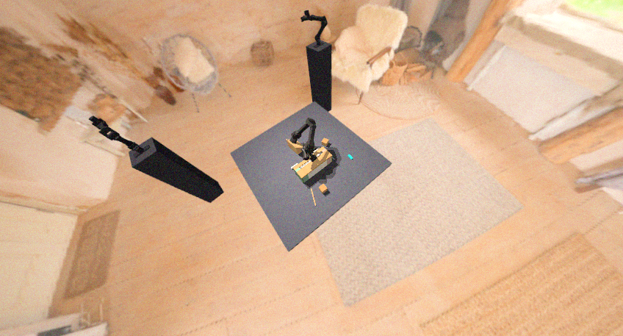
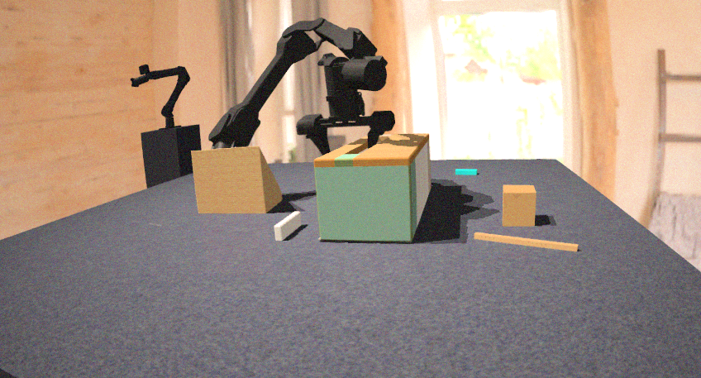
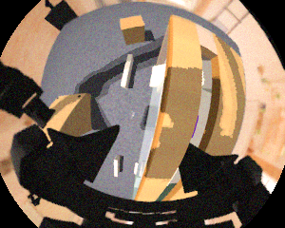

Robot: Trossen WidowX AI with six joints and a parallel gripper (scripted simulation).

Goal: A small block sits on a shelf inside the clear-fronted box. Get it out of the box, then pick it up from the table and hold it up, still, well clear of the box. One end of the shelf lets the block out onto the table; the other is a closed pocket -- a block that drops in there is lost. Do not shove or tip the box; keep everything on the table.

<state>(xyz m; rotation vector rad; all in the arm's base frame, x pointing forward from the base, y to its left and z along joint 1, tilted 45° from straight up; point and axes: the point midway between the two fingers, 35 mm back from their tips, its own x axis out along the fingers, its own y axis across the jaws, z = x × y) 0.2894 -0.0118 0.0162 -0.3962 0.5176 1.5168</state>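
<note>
The purple block is 50 mm ahead of my gripper tip and 20 mm to the left of it. From my gripper tip the other things lie so: teal piece (260 mm ahead, 320 mm to the left, 80 mm below); then thin wooden stick (300 mm ahead, 260 mm to the right, 80 mm below).
</note>
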